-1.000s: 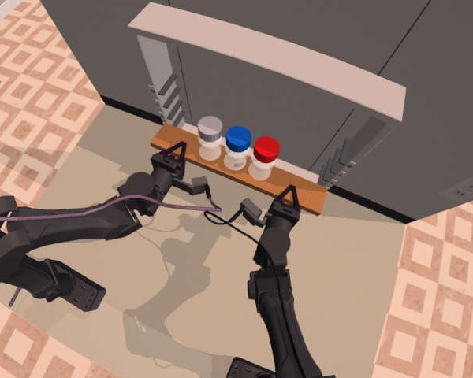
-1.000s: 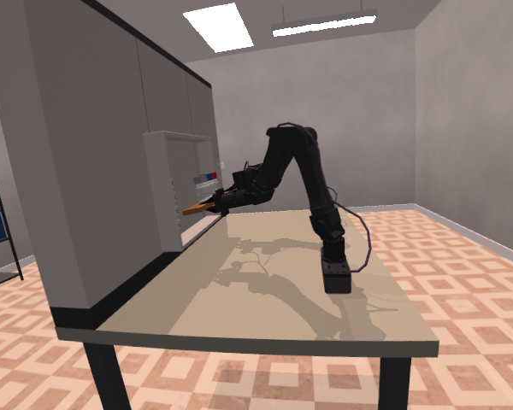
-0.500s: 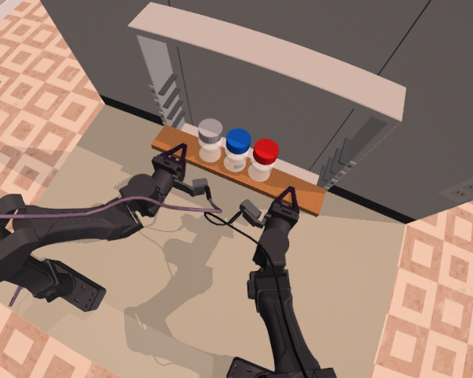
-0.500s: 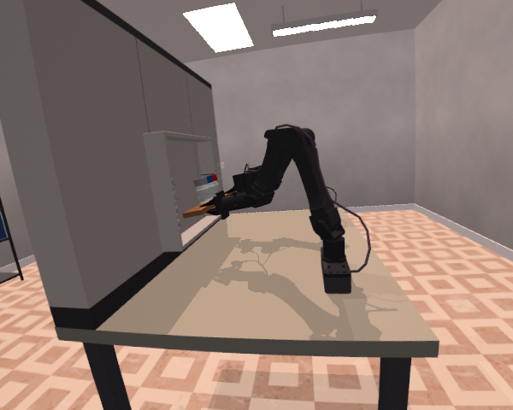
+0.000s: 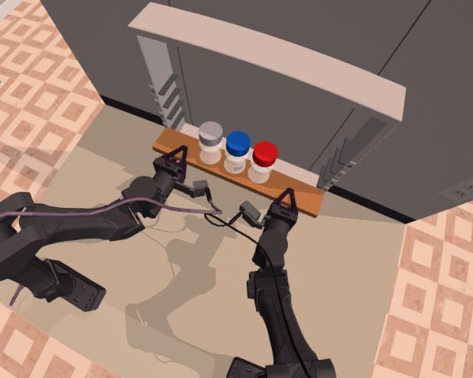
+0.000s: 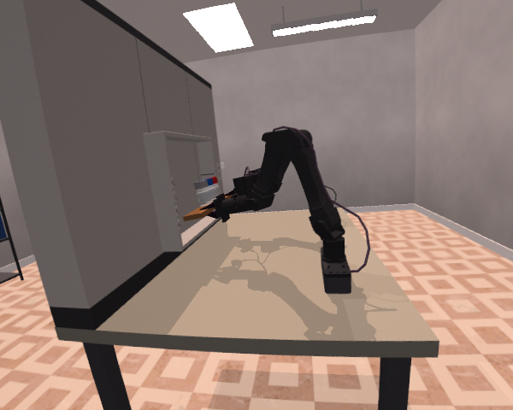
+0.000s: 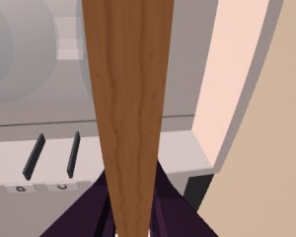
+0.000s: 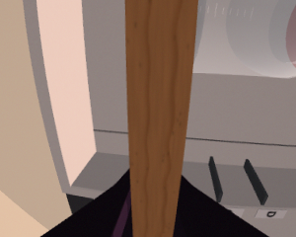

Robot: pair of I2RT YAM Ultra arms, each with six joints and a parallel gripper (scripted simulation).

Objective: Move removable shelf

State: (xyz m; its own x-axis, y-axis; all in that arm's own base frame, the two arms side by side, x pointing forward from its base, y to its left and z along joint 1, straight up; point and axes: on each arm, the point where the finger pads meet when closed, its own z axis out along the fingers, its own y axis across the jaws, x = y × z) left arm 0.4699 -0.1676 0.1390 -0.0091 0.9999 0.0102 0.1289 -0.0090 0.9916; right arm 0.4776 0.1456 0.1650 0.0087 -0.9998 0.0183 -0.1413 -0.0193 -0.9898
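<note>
My right gripper is now 9 cm to the right of the red-capped bottle, 5 cm below it and 2 cm short of it. Also, from my right hand: blue-capped bottle 16 cm to the left, 5 cm above, 1 cm ahead; then shelf 15 cm to the left; then white wall rack 15 cm to the left, 10 cm ahead, 9 cm above.
Now: the grey-capped bottle 7 cm to the right of my left hand, 6 cm above it and 2 cm ahead of it. The rest, counted from my left hand: blue-capped bottle (14 cm to the right, 6 cm above, 2 cm ahead); shelf (15 cm to the right, 1 cm ahead); white wall rack (14 cm to the right, 10 cm ahead, 9 cm above).
</note>
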